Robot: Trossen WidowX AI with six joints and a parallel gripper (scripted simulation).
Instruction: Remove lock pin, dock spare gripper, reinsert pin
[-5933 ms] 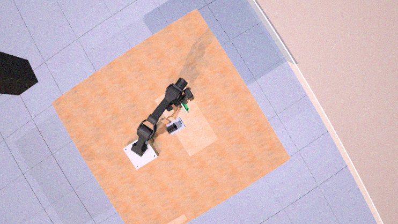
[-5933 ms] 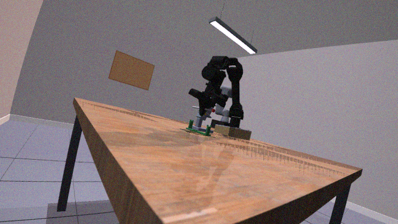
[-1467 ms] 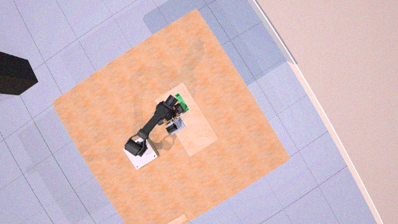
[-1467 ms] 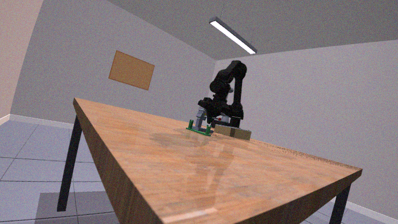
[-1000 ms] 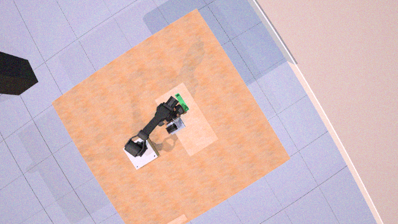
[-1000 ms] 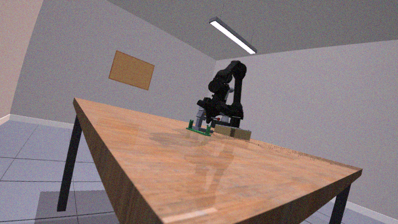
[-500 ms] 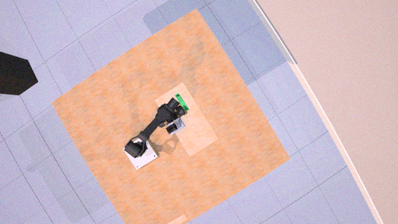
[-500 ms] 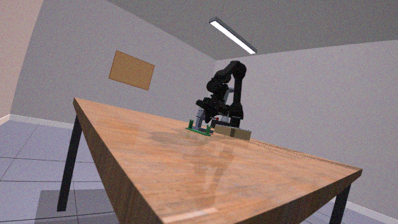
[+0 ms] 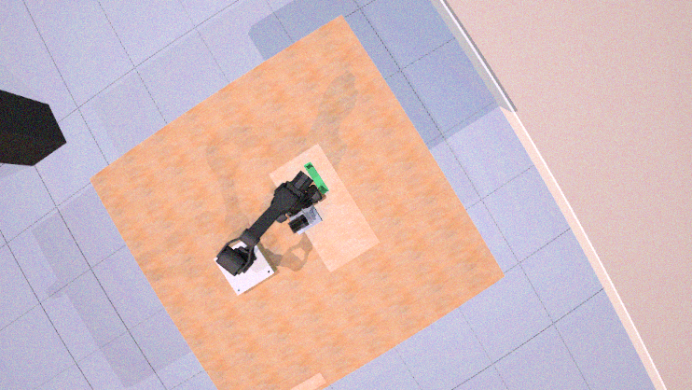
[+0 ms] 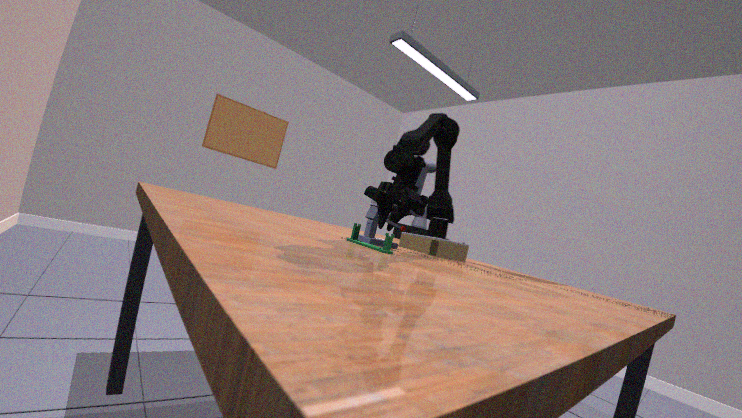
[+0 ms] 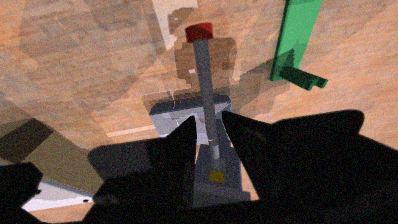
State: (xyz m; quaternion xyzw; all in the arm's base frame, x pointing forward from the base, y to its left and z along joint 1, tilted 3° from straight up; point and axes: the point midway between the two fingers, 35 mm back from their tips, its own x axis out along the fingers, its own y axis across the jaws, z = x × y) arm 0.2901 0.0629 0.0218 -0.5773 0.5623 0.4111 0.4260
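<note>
Now: gripper tip 4 cm to the left of the socket and 1 cm past it. The rest, counted from my gripper tip: green pin cradle: 10 cm ahead, 8 cm to the left, 2 cm below; spare gripper: 8 cm above, 5 cm to the right, 2 cm behind.
</note>
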